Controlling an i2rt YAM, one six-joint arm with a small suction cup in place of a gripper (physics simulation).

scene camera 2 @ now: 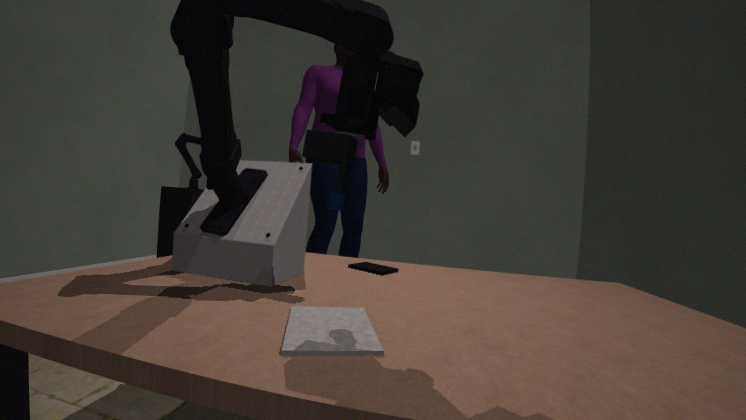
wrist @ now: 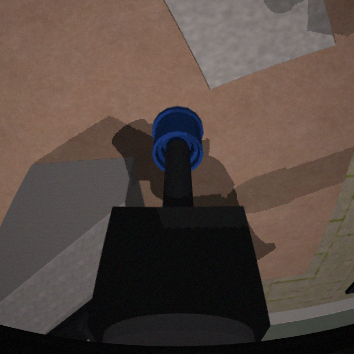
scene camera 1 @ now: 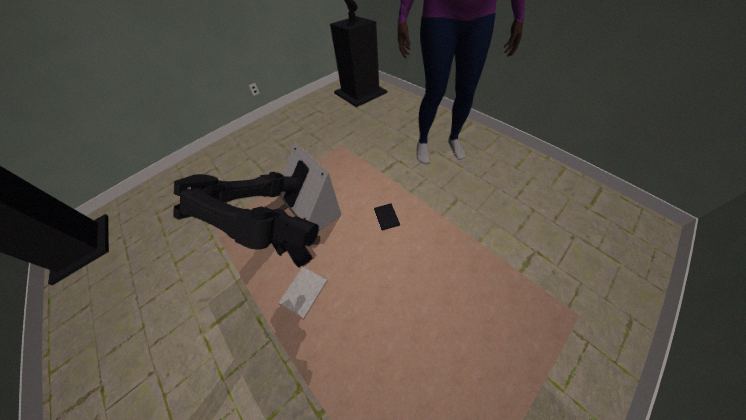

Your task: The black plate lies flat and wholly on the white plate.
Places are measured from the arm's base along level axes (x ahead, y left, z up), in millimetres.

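Pixels of known places: hand, its tool point: (scene camera 2: pixel 335 209) (wrist: pixel 177 129); arm's base, origin of its link: (scene camera 2: pixel 236 200) (scene camera 1: pixel 296 184).
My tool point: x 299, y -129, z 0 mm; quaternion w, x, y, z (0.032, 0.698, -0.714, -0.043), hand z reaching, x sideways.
For each thing: its top centre in the pictures, then the offset to it from my tool point. Level surfaces: height alone.
- black plate, centre of its top: (scene camera 2: pixel 373 266) (scene camera 1: pixel 386 215) dx -15, dy +378, dz -159 mm
- white plate, centre of its top: (wrist: pixel 256 17) (scene camera 2: pixel 330 325) (scene camera 1: pixel 303 290) dx +37, dy -82, dz -162 mm
- table, height of its surface: dz -168 mm
The black plate (scene camera 1: pixel 386 216) (scene camera 2: pixel 373 268) lies flat on the table, apart from the white plate; it does not show in the wrist view. The white plate (scene camera 1: pixel 309 285) (scene camera 2: pixel 328 319) (wrist: pixel 250 45) lies flat near the table edge, partly in the arm's shadow. My gripper, a blue suction cup (scene camera 2: pixel 336 201) (wrist: pixel 177 137), points down and is open, with nothing on it. It hangs in the air above the table, between the wedge-shaped base and the white plate in the wrist view. In the first scene view the arm hides the cup.
The grey wedge-shaped base (scene camera 1: pixel 329 200) (scene camera 2: pixel 290 234) (wrist: pixel 65 200) carries the arm and stands on the table (scene camera 1: pixel 443 313) (scene camera 2: pixel 495 333) (wrist: pixel 75 60). A person (scene camera 1: pixel 454 57) (scene camera 2: pixel 326 93) stands beyond the table. Dark pedestals (scene camera 1: pixel 356 60) stand on the floor.
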